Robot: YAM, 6 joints.
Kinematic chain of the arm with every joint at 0, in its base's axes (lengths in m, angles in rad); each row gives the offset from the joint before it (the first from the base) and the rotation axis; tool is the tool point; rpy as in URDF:
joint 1: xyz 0 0 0.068 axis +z
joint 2: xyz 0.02 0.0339 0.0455 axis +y
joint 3: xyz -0.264 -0.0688 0 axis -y
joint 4: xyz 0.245 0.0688 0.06 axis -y
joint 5: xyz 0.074 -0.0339 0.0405 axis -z
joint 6: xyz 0.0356 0 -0.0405 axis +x
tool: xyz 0 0 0 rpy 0 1.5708 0
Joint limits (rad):
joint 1: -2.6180..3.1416
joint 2: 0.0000..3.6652
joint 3: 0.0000..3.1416
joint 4: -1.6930..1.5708
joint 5: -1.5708..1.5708
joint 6: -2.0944..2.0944
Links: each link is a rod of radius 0.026 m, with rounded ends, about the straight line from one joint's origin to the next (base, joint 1, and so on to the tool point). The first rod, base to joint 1, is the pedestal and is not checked.
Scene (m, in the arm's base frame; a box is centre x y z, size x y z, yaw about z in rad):
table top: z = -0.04
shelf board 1: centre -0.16 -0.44 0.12 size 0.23 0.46 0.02 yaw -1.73
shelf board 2: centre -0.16 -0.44 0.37 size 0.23 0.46 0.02 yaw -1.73
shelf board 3: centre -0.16 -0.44 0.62 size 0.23 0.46 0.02 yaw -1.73
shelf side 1: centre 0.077 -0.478 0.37 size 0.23 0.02 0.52 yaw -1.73
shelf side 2: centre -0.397 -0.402 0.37 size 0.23 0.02 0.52 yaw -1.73
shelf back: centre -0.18 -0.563 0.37 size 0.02 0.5 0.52 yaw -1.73
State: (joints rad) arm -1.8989 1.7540 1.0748 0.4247 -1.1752 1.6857
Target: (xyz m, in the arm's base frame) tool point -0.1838 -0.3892 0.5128
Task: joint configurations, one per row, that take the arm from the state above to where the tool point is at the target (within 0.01 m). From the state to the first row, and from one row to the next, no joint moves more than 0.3 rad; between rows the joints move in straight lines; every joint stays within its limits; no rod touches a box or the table.
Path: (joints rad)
1: -1.9431 1.5113 0.8543 0.3800 -1.2313 1.6857
2: -1.9873 1.2686 0.6338 0.3354 -1.2873 1.6857
3: -2.0930 1.2858 0.9122 0.3549 -1.1980 1.6857
4: -2.1987 1.3030 1.1907 0.3745 -1.1087 1.6857
5: -2.3045 1.3203 1.4691 0.3941 -1.0193 1.6857
6: -2.2282 1.5328 1.6817 0.4327 -0.9727 1.6857
7: -2.1520 1.7454 1.8942 0.4714 -0.9260 1.6857
8: -2.0758 1.9580 2.1067 0.5100 -0.8794 1.6857

